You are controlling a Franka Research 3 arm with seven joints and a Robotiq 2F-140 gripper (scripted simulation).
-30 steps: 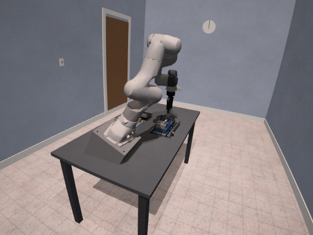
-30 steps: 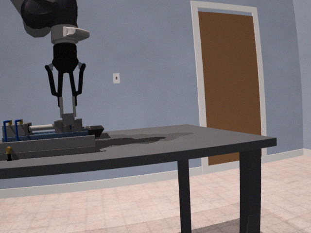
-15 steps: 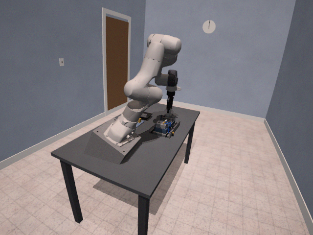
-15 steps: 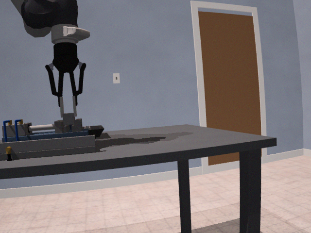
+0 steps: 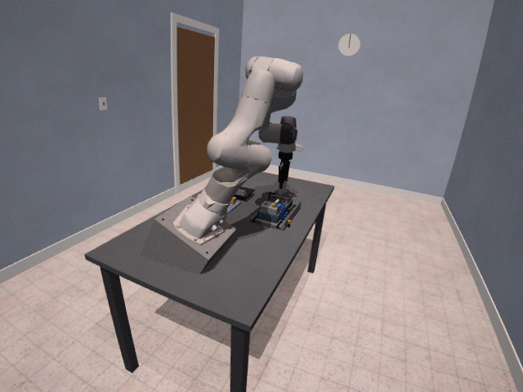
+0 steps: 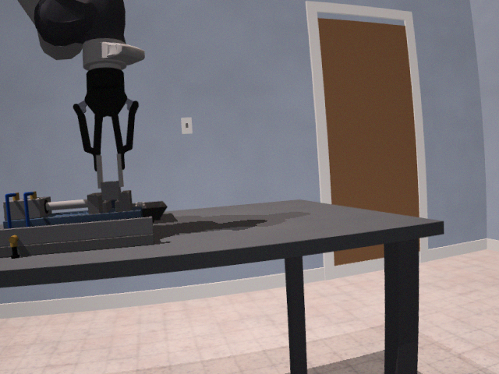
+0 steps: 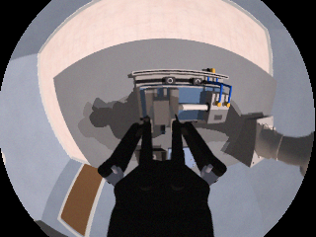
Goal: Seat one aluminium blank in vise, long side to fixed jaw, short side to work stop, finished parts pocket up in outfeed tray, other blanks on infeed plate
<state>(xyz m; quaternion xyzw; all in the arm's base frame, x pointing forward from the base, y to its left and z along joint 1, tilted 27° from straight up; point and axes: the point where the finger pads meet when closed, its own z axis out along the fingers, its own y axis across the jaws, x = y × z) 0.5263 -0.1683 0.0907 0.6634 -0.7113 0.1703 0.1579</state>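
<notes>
The work stop is 5 cm to the left of my hand and 5 cm below it. Also, from my hand: vise guard rail: 10 cm below, 9 cm to the right, 8 cm behind; vise: 10 cm below, 7 cm behind, 1 cm to the left; brass blank: 29 cm to the left, 11 cm below, 6 cm behind.
</notes>
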